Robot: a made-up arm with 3 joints. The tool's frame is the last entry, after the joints.
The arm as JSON. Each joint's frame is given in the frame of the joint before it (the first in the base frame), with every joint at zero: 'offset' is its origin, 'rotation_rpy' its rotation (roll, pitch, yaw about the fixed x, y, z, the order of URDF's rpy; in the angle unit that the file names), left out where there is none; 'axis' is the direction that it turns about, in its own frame. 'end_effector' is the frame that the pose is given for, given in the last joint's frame.
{
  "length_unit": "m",
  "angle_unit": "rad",
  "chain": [
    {
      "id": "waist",
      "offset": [
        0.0,
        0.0,
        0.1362
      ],
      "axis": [
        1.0,
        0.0,
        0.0
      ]
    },
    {
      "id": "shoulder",
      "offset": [
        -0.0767,
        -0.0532,
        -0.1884
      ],
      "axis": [
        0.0,
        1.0,
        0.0
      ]
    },
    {
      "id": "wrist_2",
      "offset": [
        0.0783,
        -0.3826,
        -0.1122
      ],
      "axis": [
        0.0,
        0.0,
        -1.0
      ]
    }
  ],
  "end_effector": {
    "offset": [
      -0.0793,
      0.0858,
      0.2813
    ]
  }
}
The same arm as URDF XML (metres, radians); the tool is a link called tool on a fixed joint. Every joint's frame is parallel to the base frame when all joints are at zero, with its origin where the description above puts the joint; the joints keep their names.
<robot name="arm">
<joint name="tool_joint" type="fixed"><parent link="link3"/><child link="tool"/><origin xyz="-0.0793 0.0858 0.2813" rpy="0 0 0"/></joint>
<joint name="wrist_2" type="continuous"><parent link="link2"/><child link="link3"/><origin xyz="0.0783 -0.3826 -0.1122" rpy="0 0 0"/><axis xyz="0 0 -1"/></joint>
<joint name="shoulder" type="continuous"><parent link="link1"/><child link="link2"/><origin xyz="-0.0767 -0.0532 -0.1884" rpy="0 0 0"/><axis xyz="0 1 0"/></joint>
<joint name="waist" type="continuous"><parent link="base_link"/><child link="link1"/><origin xyz="0 0 0.1362" rpy="0 0 0"/><axis xyz="1 0 0"/></joint>
<link name="base_link"/>
<link name="link1"/>
<link name="link2"/>
<link name="link3"/>
<link name="tool"/>
</robot>

